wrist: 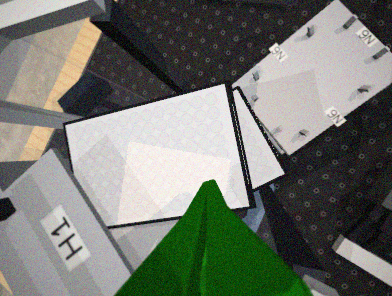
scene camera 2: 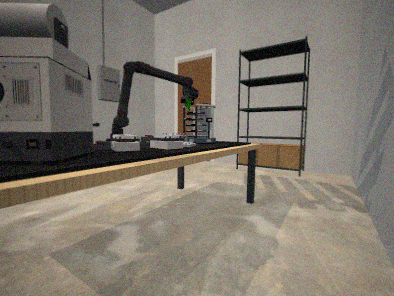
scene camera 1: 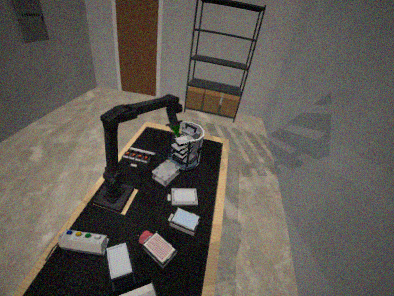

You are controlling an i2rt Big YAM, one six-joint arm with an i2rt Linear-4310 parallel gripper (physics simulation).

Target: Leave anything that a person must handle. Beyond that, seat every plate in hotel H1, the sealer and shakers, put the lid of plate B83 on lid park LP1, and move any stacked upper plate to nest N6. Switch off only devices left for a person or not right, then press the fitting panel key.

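Frame: origin at the arm's base, x ahead, y left, z up, level; centimetres.
Seen in the pictures: gripper, between the fingertips: (wrist: 211, 188) (scene camera 2: 189, 109) (scene camera 1: 177, 136); arm's base, origin of its link: (scene camera 1: 114, 194).
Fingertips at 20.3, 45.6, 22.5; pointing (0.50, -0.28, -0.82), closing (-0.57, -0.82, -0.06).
Observation:
Pixels of each thing's top centre, then the offset from my fingertips to it, as dx, dy, dz.
- hotel H1, centre of its top: (wrist: 15, 244) (scene camera 1: 187, 128) (scene camera 2: 199, 103) +4.4, +5.8, +4.9
- Nest N6, centre of its top: (wrist: 315, 74) (scene camera 1: 166, 167) -0.4, -14.9, -16.8
- white lid, centre of its top: (scene camera 1: 184, 195) +18.6, -26.2, -21.9
- blue-topped plate, centre of its top: (scene camera 1: 185, 218) +26.1, -42.6, -17.5
- red-patterned plate, centre of its top: (scene camera 1: 159, 246) +20.7, -62.2, -17.5
- white-topped plate, centre of its top: (scene camera 1: 118, 259) +9.4, -76.5, -11.0
- key panel, centre of its top: (scene camera 1: 80, 237) -14.4, -77.0, -16.0
- large grey machine, centre of its top: (scene camera 2: 35, 8) +28.3, -94.5, +21.2
My gripper (scene camera 1: 176, 131) (scene camera 2: 188, 105) (wrist: 211, 188) is shut and empty, its green tips at the upper part of hotel H1 (scene camera 1: 201, 134) (scene camera 2: 205, 125) (wrist: 35, 192). In the wrist view the tips overlap a pale plate (wrist: 165, 145) that lies skewed at the hotel. Another pale plate (wrist: 256, 150) shows below it at a different angle. Nest N6 (scene camera 1: 166, 171) (wrist: 300, 95) is bare on top. A white lid (scene camera 1: 184, 196) lies on the park next to N6. A blue-topped plate (scene camera 1: 185, 219) and a red-patterned plate (scene camera 1: 159, 246) sit on devices nearer the camera.
A white-topped plate (scene camera 1: 119, 260) stands beside the key panel (scene camera 1: 82, 243) with coloured keys. A row of red-lit switches (scene camera 1: 138, 156) lies left of the hotel. A large grey machine (scene camera 2: 45, 90) stands at the left in scene view 2. The wooden table edge (scene camera 1: 215, 215) runs along the right.

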